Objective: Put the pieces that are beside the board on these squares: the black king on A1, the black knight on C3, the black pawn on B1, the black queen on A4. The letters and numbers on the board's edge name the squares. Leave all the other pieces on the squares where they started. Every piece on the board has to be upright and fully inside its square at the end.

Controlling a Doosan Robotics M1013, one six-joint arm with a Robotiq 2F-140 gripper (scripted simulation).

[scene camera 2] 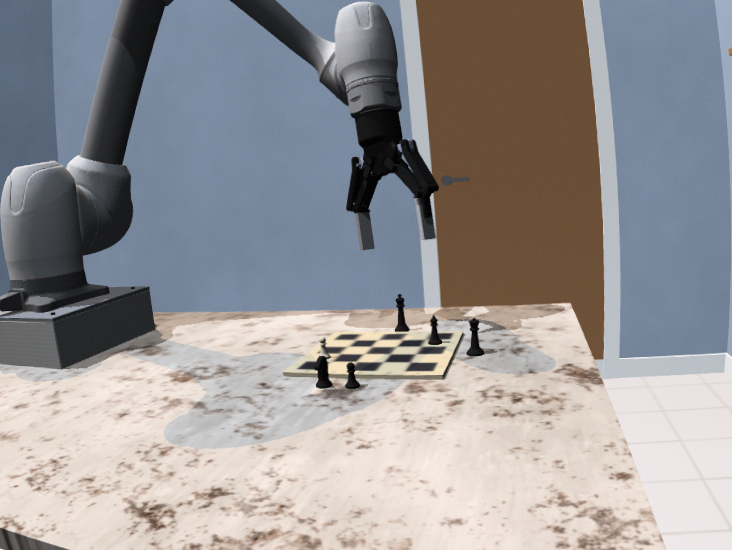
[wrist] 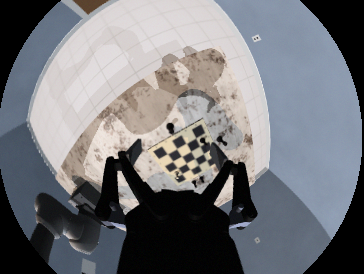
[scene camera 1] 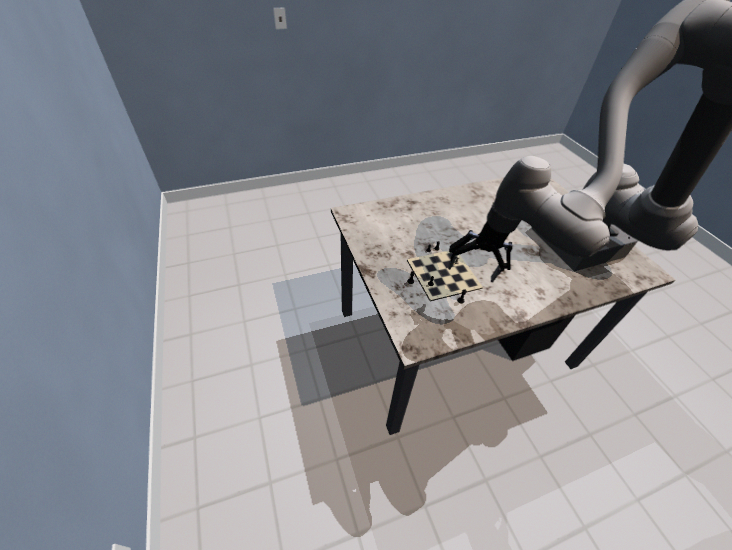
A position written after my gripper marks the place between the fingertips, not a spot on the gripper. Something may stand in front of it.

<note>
I see my gripper (scene camera 2: 396, 244) and a chessboard (wrist: 182, 152).
My gripper shows as well in the wrist view (wrist: 176, 147) and in scene camera 1 (scene camera 1: 470, 273).
</note>
